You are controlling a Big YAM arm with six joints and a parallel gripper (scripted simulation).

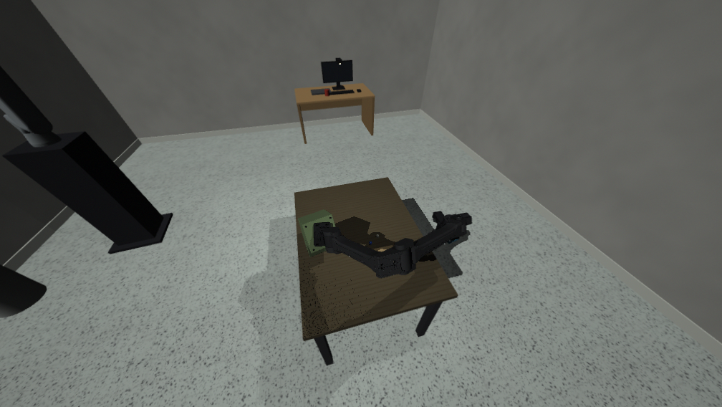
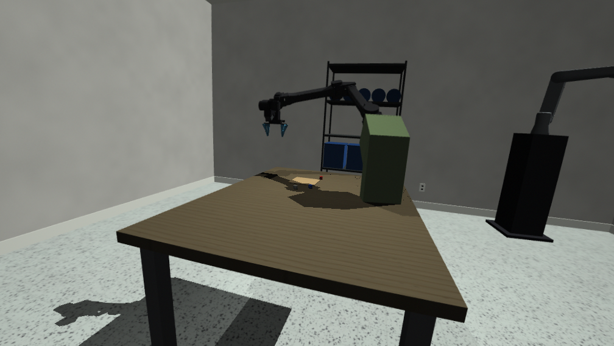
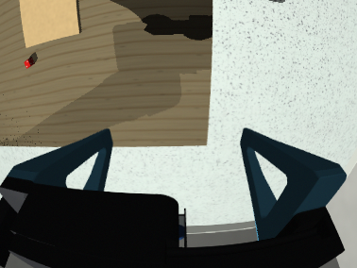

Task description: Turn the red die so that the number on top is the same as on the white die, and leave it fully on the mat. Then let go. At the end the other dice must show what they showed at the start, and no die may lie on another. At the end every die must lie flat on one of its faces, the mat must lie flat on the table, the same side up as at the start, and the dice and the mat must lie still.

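The red die lies 31 cm behind my hand, 22 cm below it and 6 cm to the left of it. From my hand the other things lie so: tan mat (23 cm below, 23 cm behind, 16 cm to the left); white die (32 cm to the left, 22 cm below, 22 cm behind); blue die (29 cm behind, 28 cm to the left, 22 cm below).
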